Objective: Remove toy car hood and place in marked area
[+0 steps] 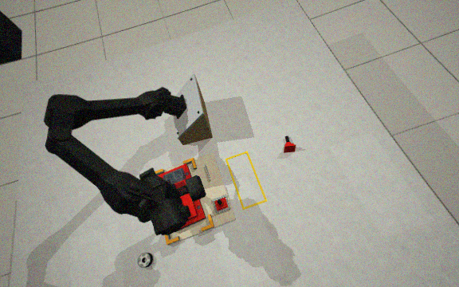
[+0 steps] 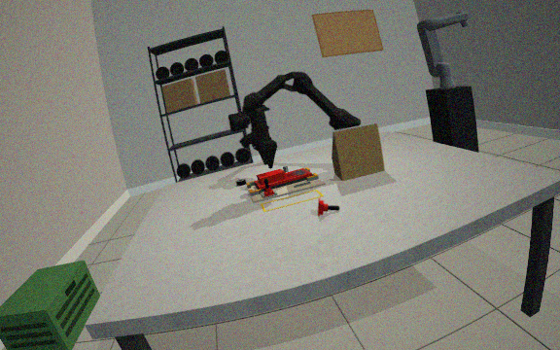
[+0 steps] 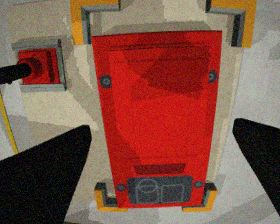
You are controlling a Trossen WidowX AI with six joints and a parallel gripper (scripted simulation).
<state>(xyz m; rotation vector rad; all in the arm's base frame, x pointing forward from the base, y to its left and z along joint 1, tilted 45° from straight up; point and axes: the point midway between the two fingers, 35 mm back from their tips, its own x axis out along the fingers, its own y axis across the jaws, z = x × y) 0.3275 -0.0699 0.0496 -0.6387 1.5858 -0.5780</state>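
Right now the red hood is 40 mm below my gripper tip.
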